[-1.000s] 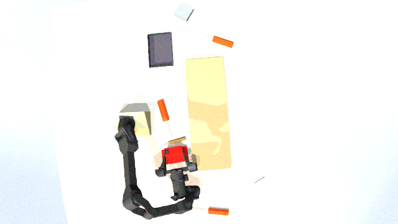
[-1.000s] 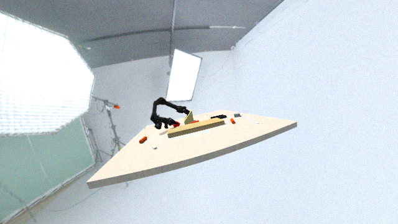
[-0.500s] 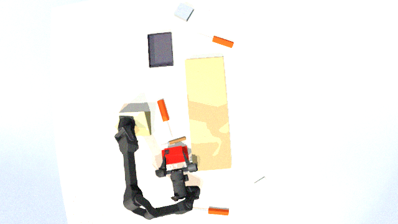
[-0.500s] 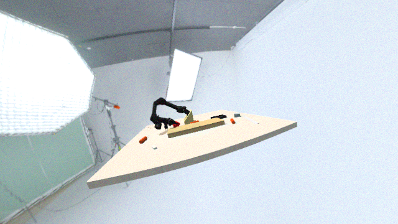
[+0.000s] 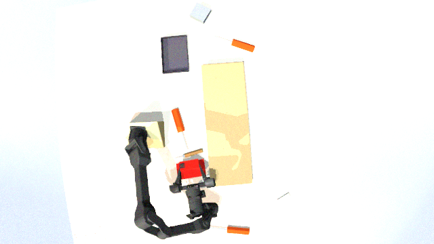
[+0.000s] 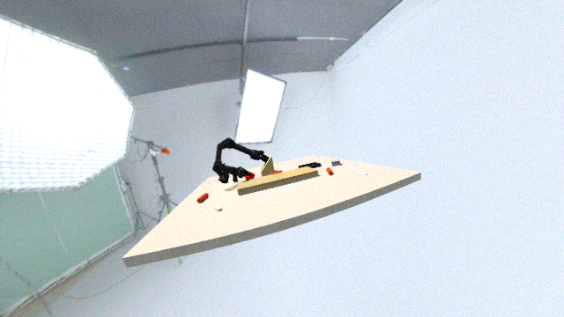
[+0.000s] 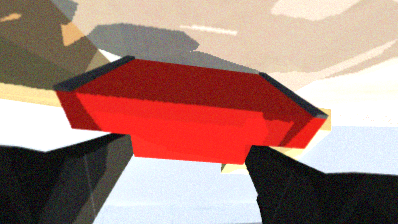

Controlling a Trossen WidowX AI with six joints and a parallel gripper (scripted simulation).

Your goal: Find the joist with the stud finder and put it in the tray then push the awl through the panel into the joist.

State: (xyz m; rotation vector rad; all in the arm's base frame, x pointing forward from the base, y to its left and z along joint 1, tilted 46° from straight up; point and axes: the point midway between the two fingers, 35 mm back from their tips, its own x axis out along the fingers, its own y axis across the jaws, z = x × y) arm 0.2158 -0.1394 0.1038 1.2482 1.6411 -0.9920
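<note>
The red stud finder lies 1 cm behind my gripper tip. Also, from my gripper tip: dark grey tray: 48 cm to the left, 8 cm behind, 5 cm below; pale grey block: 67 cm to the left, 4 cm below, 2 cm ahead; awl: 5 cm below, 4 cm to the left, 2 cm behind.
</note>
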